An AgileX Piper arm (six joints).
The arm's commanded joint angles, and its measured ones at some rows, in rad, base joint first. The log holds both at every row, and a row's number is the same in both.
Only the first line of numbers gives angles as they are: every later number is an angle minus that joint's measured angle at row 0.
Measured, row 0:
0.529, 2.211, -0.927, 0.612, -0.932, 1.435
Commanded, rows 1 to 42:
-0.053, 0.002, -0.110, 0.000, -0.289, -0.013
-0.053, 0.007, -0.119, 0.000, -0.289, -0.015
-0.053, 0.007, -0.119, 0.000, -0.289, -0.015
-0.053, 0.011, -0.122, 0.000, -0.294, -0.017
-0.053, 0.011, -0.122, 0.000, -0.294, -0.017
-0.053, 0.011, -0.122, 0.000, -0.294, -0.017
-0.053, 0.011, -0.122, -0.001, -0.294, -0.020
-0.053, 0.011, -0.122, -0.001, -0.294, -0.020
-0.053, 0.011, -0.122, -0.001, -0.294, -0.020
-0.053, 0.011, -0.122, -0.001, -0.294, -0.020
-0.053, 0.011, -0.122, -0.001, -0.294, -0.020
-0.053, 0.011, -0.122, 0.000, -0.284, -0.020
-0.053, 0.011, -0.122, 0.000, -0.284, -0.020
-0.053, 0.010, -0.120, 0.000, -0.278, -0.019
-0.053, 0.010, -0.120, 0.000, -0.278, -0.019
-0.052, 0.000, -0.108, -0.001, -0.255, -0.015
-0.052, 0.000, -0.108, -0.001, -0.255, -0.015
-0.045, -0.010, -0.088, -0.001, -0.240, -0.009
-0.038, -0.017, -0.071, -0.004, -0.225, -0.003
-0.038, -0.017, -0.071, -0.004, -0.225, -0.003
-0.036, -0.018, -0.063, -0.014, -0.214, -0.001
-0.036, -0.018, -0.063, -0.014, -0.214, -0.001
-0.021, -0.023, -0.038, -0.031, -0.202, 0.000
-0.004, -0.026, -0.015, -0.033, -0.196, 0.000
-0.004, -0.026, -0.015, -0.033, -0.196, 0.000
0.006, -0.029, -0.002, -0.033, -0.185, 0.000
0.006, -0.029, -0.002, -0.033, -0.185, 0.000
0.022, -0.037, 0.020, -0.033, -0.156, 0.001
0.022, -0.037, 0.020, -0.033, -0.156, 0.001
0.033, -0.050, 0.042, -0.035, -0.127, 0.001
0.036, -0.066, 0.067, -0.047, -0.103, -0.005
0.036, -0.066, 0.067, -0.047, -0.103, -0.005
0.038, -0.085, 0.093, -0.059, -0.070, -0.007
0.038, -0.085, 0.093, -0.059, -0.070, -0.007
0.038, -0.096, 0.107, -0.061, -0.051, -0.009
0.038, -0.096, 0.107, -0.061, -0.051, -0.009
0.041, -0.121, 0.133, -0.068, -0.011, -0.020
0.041, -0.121, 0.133, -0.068, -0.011, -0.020
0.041, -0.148, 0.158, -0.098, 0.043, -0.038
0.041, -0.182, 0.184, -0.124, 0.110, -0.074
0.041, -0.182, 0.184, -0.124, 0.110, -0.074
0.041, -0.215, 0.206, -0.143, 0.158, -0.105
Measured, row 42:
0.035, -0.165, 0.182, -0.101, 0.084, -0.048
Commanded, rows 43 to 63:
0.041, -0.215, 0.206, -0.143, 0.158, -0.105
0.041, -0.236, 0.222, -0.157, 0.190, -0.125
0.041, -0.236, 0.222, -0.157, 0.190, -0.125
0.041, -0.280, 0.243, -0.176, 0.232, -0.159
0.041, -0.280, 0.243, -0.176, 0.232, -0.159
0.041, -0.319, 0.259, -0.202, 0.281, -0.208
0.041, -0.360, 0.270, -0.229, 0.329, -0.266
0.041, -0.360, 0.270, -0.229, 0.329, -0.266
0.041, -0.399, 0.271, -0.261, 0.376, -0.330
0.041, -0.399, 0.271, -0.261, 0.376, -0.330
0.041, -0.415, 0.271, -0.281, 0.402, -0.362
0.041, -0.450, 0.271, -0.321, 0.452, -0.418
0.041, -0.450, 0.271, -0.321, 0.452, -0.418
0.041, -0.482, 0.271, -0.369, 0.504, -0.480
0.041, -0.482, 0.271, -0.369, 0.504, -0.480
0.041, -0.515, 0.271, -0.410, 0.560, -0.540
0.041, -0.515, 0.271, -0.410, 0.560, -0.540
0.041, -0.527, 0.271, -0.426, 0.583, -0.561
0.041, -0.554, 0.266, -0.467, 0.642, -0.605
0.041, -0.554, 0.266, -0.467, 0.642, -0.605
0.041, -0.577, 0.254, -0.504, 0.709, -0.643
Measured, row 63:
0.038, -0.540, 0.270, -0.437, 0.617, -0.571
